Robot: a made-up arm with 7 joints. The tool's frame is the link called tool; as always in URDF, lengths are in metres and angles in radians.
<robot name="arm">
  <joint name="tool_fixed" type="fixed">
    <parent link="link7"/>
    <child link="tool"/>
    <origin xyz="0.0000 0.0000 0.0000" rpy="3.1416 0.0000 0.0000"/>
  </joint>
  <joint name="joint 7" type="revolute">
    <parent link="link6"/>
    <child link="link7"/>
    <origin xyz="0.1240 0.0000 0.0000" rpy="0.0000 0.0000 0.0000"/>
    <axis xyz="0 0 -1"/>
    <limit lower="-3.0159" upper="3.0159"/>
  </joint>
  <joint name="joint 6" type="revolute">
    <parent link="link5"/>
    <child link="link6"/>
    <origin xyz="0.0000 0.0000 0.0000" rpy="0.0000 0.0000 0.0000"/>
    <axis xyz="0 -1 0"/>
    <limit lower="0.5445" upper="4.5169"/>
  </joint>
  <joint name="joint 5" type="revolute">
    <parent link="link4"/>
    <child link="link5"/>
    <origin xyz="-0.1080 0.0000 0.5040" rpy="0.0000 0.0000 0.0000"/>
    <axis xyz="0 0 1"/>
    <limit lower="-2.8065" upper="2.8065"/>
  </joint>
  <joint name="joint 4" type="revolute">
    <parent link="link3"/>
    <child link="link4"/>
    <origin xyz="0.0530 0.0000 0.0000" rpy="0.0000 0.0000 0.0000"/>
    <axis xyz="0 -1 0"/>
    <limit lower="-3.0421" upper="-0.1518"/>
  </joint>
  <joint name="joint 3" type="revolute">
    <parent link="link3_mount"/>
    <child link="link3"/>
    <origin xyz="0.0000 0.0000 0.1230" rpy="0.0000 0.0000 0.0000"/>
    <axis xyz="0 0 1"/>
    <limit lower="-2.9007" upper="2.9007"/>
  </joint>
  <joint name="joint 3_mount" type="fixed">
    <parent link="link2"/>
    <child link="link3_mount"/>
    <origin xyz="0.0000 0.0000 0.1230" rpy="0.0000 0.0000 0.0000"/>
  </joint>
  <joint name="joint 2" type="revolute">
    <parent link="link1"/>
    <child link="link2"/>
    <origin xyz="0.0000 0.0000 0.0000" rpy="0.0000 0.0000 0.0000"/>
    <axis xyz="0 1 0"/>
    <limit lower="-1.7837" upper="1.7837"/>
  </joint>
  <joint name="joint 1" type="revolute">
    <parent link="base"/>
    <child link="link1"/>
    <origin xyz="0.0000 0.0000 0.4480" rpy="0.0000 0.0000 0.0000"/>
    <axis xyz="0 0 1"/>
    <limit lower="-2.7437" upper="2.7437"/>
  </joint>
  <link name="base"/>
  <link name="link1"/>
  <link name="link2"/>
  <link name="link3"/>
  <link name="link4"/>
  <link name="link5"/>
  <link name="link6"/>
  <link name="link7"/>
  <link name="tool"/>
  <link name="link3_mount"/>
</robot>
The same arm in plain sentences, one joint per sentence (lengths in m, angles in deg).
The arm has seven revolute joints in a row. What follows holds with every joint at zero, and every direction is one of the base frame's. The first joint lies 0.448 m along +z from the base frame's origin and rotates about +z, from -157.2 to 157.2 deg. The second joint lies at the same point as the first joint and rotates about +y, from -102.2 to 102.2 deg. The third joint lies 0.246 m along +z from the second joint and rotates about +z, from -166.2 to 166.2 deg. The fourth joint lies 0.053 m along +x from the third joint and rotates about -y, from -174.3 to -8.7 deg. The fifth joint lies 0.108 m along -x and 0.504 m along +z from the fourth joint and rotates about +z, from -160.8 to 160.8 deg. The sixth joint lies at the same point as the fifth joint and rotates about -y, from 31.2 to 258.8 deg. The seventh joint lies 0.124 m along +x from the sixth joint and rotates about -z, from -172.8 to 172.8 deg. The tool frame, which is the frame that the pose is given for, lies at the same point as the seventh joint; its axes are the base frame's turned by roll -180, pitch 0 and yaw 0 deg (as in URDF: about the fixed x, then y, then z).
